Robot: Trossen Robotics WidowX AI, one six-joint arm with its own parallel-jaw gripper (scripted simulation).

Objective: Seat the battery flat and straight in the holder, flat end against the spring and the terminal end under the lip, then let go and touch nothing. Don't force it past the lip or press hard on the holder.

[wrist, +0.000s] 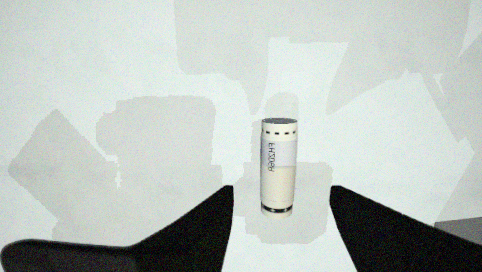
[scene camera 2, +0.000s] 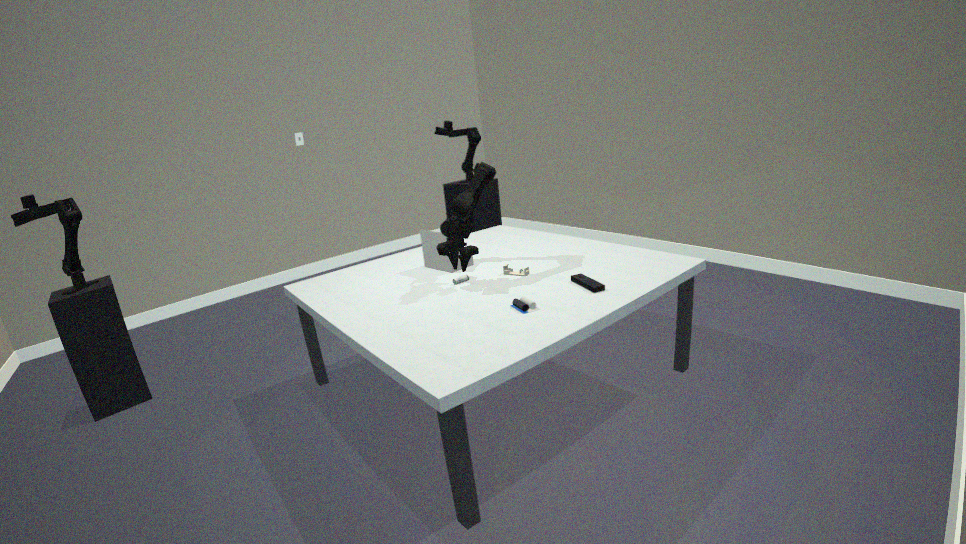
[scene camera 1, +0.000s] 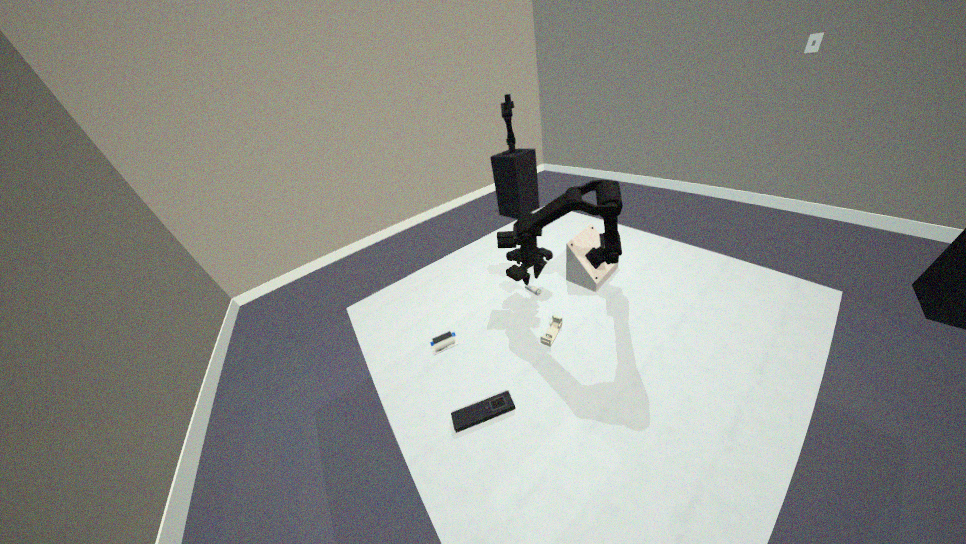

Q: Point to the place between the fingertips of my gripper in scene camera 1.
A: At 531, 281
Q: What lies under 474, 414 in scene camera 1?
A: A black remote.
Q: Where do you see a battery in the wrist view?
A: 279, 139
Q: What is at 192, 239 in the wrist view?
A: My gripper.
